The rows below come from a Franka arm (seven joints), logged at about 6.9 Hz.
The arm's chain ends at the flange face. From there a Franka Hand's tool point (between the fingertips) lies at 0.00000 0.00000 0.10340 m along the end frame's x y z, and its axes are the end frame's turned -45 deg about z.
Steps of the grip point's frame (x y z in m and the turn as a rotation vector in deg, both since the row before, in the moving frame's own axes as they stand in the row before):
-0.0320 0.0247 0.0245 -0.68 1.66 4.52
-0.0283 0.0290 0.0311 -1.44 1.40 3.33
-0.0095 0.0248 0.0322 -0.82 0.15 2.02
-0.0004 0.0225 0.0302 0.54 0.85 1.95
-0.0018 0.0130 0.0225 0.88 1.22 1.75
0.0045 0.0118 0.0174 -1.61 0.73 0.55
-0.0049 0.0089 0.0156 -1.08 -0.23 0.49
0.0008 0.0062 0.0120 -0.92 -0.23 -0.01
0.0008 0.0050 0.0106 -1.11 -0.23 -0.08
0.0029 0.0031 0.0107 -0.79 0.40 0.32
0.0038 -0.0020 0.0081 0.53 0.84 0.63
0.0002 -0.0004 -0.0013 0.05 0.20 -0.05
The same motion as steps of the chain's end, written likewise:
-0.0082 0.0412 0.0246 0.69 1.65 4.52
-0.0031 0.0404 0.0312 -0.03 2.01 3.33
0.0096 0.0234 0.0322 -0.47 0.69 2.02
0.0152 0.0180 0.0302 0.98 0.22 1.95
0.0074 0.0131 0.0225 1.48 0.24 1.75
0.0085 0.0040 0.0174 -0.62 1.65 0.55
0.0018 0.0081 0.0156 -0.93 0.60 0.49
0.0041 0.0024 0.0120 -0.81 0.49 -0.01
0.0030 0.0013 0.0106 -0.95 0.62 -0.08
0.0027 -0.0004 0.0107 -0.28 0.84 0.32
0.0009 -0.0024 0.0081 0.97 0.22 0.63
-0.0003 -0.0001 -0.0013 0.18 0.11 -0.05

